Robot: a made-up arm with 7 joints. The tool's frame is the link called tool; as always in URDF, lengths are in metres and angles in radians. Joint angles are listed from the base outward.
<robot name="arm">
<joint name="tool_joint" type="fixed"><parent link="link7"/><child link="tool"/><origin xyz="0 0 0" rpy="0 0 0"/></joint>
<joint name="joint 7" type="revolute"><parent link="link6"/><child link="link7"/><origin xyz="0.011 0.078 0.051" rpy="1.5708 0 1.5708"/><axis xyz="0 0 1"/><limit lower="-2.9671" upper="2.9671"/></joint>
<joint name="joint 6" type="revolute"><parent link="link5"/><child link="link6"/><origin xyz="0 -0.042 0.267" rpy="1.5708 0 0"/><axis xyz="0 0 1"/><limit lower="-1.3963" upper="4.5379"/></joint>
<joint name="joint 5" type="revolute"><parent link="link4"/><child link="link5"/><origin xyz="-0.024 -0.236 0.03" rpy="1.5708 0 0"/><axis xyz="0 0 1"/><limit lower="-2.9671" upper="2.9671"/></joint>
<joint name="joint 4" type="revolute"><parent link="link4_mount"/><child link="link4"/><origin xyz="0.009 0.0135 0.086" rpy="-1.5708 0 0"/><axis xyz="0 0 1"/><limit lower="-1.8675" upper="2.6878"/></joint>
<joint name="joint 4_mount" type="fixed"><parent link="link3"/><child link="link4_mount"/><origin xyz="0.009 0.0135 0.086" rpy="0 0 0"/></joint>
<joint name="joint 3" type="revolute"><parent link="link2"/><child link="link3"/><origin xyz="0 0.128 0.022" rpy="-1.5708 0 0"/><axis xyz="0 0 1"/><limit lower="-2.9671" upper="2.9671"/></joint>
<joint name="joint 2" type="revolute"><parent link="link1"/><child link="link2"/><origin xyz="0 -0.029 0.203" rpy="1.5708 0 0"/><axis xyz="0 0 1"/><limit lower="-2.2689" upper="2.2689"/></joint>
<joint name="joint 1" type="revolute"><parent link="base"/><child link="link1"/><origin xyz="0 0 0.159" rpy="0 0 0"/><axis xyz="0 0 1"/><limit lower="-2.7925" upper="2.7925"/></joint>
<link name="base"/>
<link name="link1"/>
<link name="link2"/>
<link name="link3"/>
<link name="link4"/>
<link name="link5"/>
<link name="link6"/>
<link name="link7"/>
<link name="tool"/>
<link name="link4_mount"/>
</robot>
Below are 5 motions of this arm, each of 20 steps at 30 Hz.
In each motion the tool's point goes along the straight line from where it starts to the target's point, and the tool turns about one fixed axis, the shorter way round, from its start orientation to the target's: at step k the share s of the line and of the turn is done. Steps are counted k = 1, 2, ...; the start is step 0. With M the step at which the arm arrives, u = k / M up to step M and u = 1 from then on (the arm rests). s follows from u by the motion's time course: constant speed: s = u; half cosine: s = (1 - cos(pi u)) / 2; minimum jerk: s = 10 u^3 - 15 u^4 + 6 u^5.
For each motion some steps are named. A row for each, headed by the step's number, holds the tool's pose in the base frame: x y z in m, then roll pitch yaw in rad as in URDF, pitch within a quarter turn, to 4 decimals.
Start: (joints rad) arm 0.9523 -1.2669 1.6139 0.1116 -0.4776 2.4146 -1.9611
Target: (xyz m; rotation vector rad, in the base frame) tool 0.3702 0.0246 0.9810 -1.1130 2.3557 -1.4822
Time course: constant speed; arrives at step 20
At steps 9, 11, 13, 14, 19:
9: 0.4444 0.3046 0.7660 -0.9856 -0.9645 -2.6972
11: 0.4309 0.2537 0.8051 -1.2757 -0.8623 -2.5393
13: 0.4174 0.2028 0.8442 -1.5096 -0.7387 -2.4435
14: 0.4107 0.1773 0.8637 -1.6112 -0.6722 -2.4138
19: 0.3769 0.0501 0.9615 -2.0392 -0.3242 -2.3889

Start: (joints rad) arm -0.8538 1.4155 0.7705 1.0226 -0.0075 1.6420 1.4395
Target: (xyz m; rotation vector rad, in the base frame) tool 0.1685 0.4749 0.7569 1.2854 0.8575 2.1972
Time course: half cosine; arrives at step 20
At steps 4, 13, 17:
4: -0.2019 0.5719 0.7684 0.5643 -0.7248 -2.5951
13: 0.0567 0.5042 0.7604 0.9596 -0.7327 2.6172
17: 0.1462 0.4807 0.7576 1.0654 -0.6670 2.2719

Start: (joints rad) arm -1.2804 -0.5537 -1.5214 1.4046 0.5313 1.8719 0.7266
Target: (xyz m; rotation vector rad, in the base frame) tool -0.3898 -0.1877 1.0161 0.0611 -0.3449 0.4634
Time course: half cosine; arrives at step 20
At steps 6, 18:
6: -0.4537 -0.3083 0.7993 -0.7103 -0.7649 1.2672
18: -0.3918 -0.1914 1.0094 -0.0342 -0.3649 0.4886

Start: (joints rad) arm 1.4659 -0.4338 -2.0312 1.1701 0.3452 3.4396 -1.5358
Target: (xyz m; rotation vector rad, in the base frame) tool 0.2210 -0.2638 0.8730 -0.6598 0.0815 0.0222
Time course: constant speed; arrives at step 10
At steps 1, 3, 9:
1: 0.3915 -0.0663 0.8582 -0.8368 0.1088 1.0644
3: 0.3536 -0.1102 0.8615 -0.8016 0.0867 0.8270
9: 0.2399 -0.2419 0.8714 -0.6801 0.0761 0.1135

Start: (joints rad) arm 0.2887 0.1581 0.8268 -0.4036 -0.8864 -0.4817 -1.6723
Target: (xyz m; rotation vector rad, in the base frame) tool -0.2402 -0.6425 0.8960 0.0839 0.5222 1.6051
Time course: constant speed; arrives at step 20
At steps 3, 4, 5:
3: -0.1952 -0.3851 1.0891 1.4419 -0.1264 1.9051
4: -0.1978 -0.4002 1.0777 1.3826 -0.0995 1.9045
5: -0.2005 -0.4153 1.0664 1.3234 -0.0727 1.9023

